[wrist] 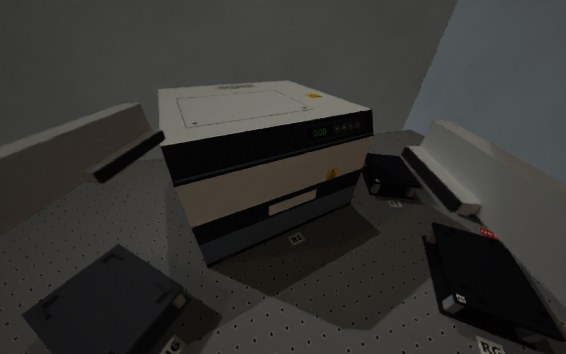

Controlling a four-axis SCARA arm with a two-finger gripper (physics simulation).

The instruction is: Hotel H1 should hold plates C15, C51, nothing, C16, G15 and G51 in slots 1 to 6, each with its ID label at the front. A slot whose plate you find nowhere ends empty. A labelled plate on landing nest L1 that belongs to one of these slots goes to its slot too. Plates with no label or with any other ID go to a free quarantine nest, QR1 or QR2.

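Frame: origin at the arm's base, x right, y ahead, z up, level; centimetres.
Where they show: gripper, fingertip midpoint: [280,129].
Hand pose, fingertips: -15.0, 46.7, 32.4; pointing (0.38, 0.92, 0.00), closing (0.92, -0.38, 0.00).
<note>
After its pixels a point has its place, as x, y, z.
My gripper [280,129] @(-15.0, 46.7, 32.4) is open, with one finger at the left and one at the right of the wrist view, and no plate between them. The fingers frame a white box-shaped instrument that stands farther off. Hotel H1 does not show in this view, and no labelled plate can be made out. A small black nest [392,172] @(26.6, 69.4, 6.3) stands behind the right finger; the tag in front of it is too blurred to read surely. No plate shows on it.
The white instrument [270,170] @(-12.1, 60.8, 19.6) has a black front band, a display and a floor tag reading like R1. A dark grey flat nest [107,300] @(-37.7, 54.2, 6.3) lies at lower left, its tag cut off. A black nest [485,275] @(19.2, 40.8, 6.3) tagged RG lies at lower right. The perforated deck [280,320] @(-14.5, 46.2, 1.3) runs between them.
</note>
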